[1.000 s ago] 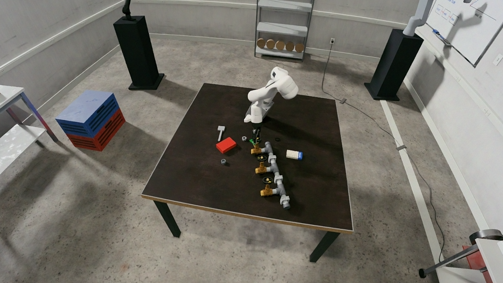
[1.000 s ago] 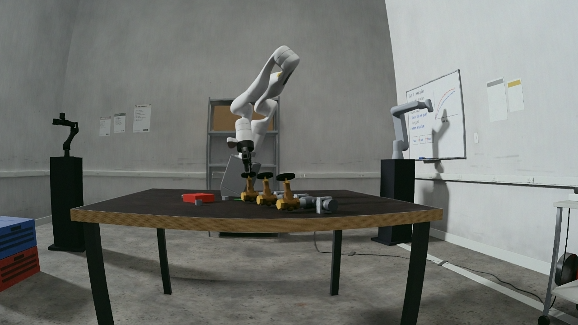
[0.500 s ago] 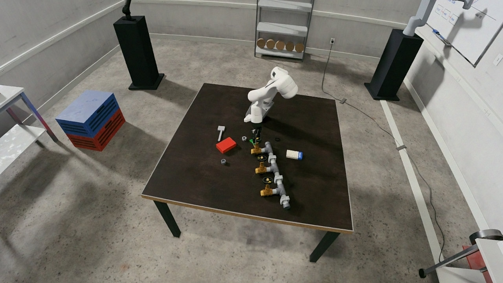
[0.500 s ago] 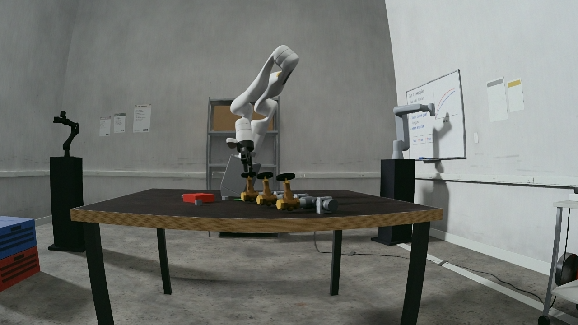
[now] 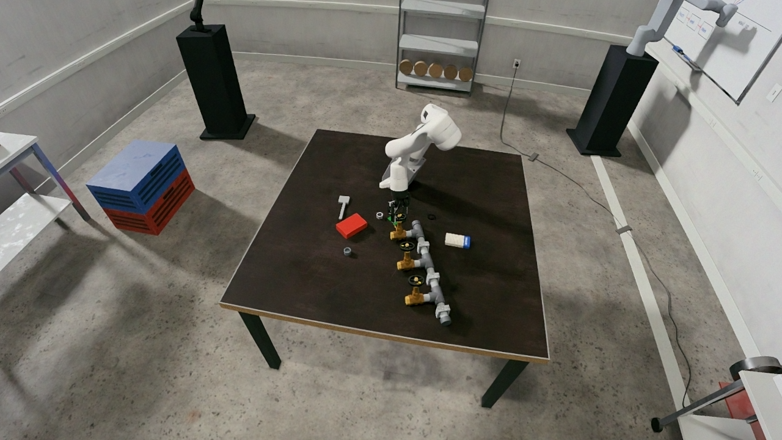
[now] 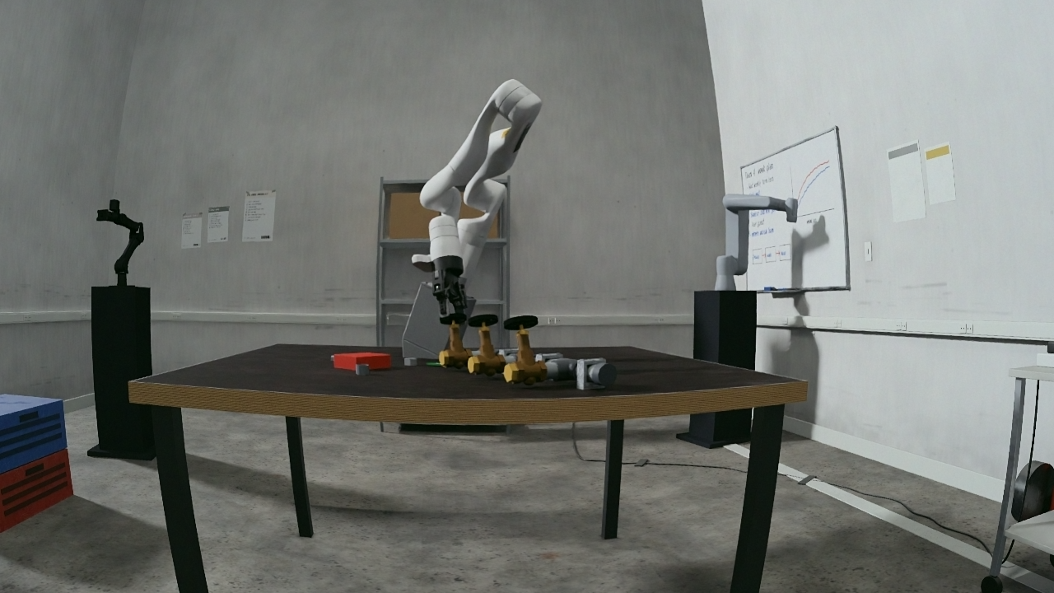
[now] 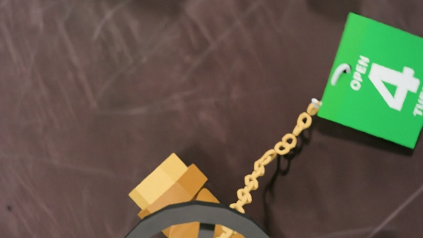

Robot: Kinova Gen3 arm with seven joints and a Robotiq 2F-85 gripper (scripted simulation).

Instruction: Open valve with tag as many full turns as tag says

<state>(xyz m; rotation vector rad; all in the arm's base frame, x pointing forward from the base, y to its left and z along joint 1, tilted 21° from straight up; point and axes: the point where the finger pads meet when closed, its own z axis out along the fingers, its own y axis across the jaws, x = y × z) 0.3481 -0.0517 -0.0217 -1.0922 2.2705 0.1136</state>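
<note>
The green tag is 90 mm behind my hand, 20 mm to the right of it and 110 mm below it. Also, from my hand: white-and-blue box: 40 mm ahead, 270 mm to the left, 110 mm below; then red block: 30 mm behind, 220 mm to the right, 100 mm below; then small grey ring: 120 mm ahead, 220 mm to the right, 110 mm below.
</note>
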